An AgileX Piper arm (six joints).
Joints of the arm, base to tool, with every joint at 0 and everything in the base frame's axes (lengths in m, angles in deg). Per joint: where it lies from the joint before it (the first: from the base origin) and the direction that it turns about. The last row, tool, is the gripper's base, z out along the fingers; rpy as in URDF.
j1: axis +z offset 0 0 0.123
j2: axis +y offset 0 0 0
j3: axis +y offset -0.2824 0 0.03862
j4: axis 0.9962 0 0.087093 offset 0.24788 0 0.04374
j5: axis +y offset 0 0 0
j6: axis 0.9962 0 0.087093 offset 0.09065 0 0.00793
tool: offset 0 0 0 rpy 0 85 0
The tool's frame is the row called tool.
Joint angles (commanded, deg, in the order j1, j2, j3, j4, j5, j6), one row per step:
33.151 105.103 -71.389 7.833 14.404 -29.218
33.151 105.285 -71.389 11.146 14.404 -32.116
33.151 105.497 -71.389 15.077 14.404 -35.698
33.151 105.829 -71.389 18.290 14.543 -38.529
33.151 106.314 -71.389 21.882 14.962 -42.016
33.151 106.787 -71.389 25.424 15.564 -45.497
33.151 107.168 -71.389 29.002 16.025 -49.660
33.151 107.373 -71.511 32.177 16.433 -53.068
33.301 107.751 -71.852 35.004 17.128 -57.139
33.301 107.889 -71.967 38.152 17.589 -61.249
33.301 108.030 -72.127 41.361 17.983 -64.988
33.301 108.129 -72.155 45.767 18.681 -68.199
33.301 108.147 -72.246 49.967 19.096 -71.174
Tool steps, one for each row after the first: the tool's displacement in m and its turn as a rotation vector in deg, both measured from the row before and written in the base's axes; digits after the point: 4 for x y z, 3 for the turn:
-0.0004 0.0013 -0.0011 0.624 0.483 0.379
-0.0004 0.0016 -0.0012 0.685 0.459 0.535
-0.0002 0.0014 -0.0022 0.495 0.636 0.395
-0.0004 0.0016 -0.0035 0.252 0.849 0.740
-0.0006 0.0017 -0.0035 0.229 0.933 0.842
-0.0006 0.0017 -0.0026 0.062 0.366 1.266
-0.0003 0.0016 -0.0006 0.398 0.200 0.932
-0.0005 0.0029 -0.0010 -0.164 -0.149 1.870
-0.0004 0.0016 0.0000 0.170 -0.292 1.478
-0.0002 0.0018 0.0004 0.478 -0.220 1.150
-0.0010 0.0021 0.0003 1.560 0.882 0.342
-0.0004 0.0020 0.0015 1.682 0.496 0.106

